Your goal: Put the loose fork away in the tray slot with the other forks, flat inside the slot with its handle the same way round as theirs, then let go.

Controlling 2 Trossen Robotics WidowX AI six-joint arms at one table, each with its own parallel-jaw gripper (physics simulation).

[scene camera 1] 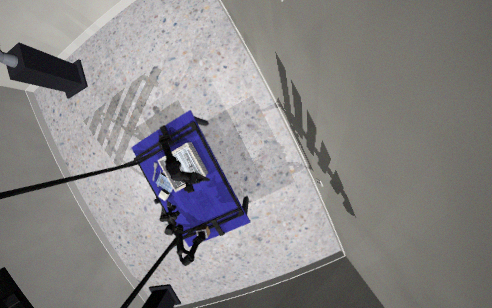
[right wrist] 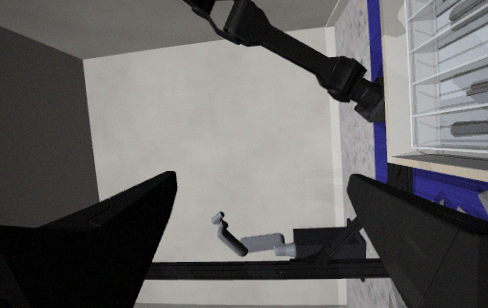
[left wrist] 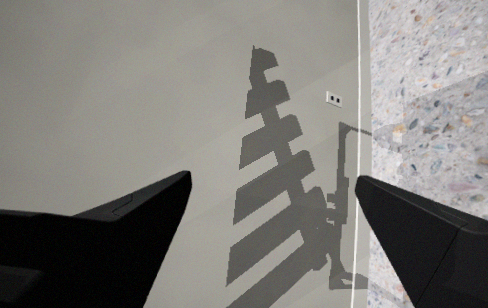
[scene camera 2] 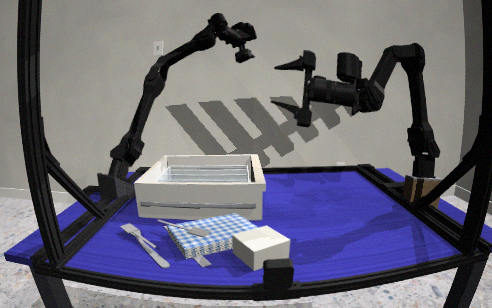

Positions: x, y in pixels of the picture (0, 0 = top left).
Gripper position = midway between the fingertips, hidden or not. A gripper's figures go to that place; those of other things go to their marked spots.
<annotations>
The right gripper (scene camera 2: 272, 84) is 0.72 m from the lens. A white block (scene camera 2: 253, 247): 0.52 m from the lens.
</annotations>
